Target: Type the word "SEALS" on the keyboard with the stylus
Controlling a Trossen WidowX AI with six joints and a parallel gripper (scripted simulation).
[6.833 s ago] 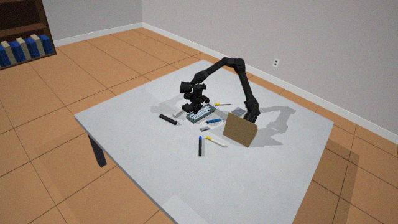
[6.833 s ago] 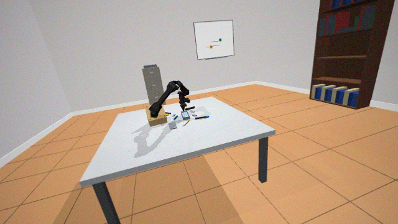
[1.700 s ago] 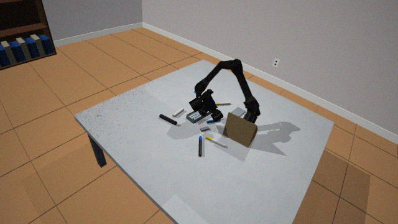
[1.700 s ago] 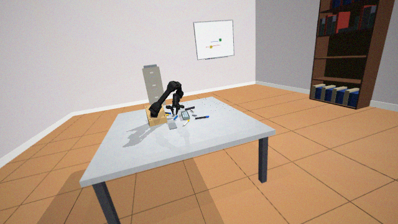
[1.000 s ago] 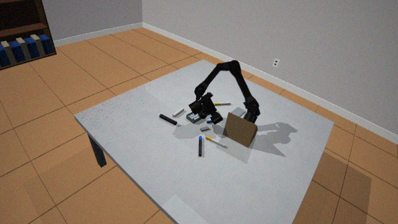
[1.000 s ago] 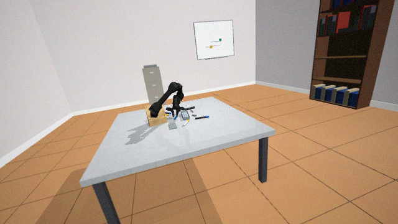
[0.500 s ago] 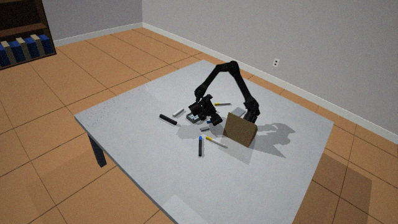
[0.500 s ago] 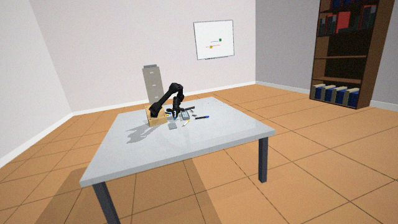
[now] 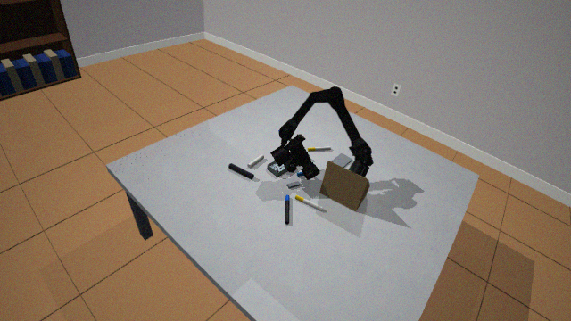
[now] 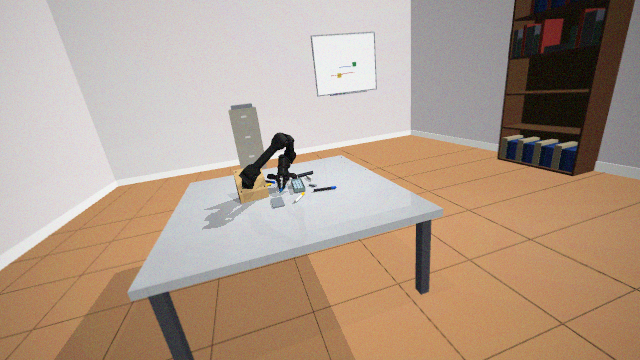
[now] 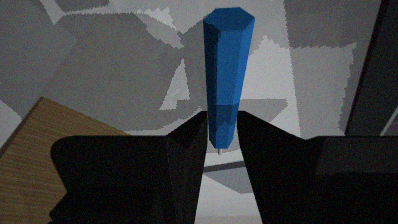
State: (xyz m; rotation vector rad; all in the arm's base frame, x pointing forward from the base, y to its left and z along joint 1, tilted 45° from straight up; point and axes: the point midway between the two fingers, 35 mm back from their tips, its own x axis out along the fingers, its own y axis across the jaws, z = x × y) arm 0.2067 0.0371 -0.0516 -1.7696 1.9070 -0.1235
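My gripper tip is now 11 cm short of the b key and 5 cm to the left of it. Round my gripper tip: blue stylus 1 cm behind, 1 cm to the right; white cylinder 20 cm ahead, 15 cm to the left; grey block 3 cm behind, 18 cm to the right, 1 cm below.
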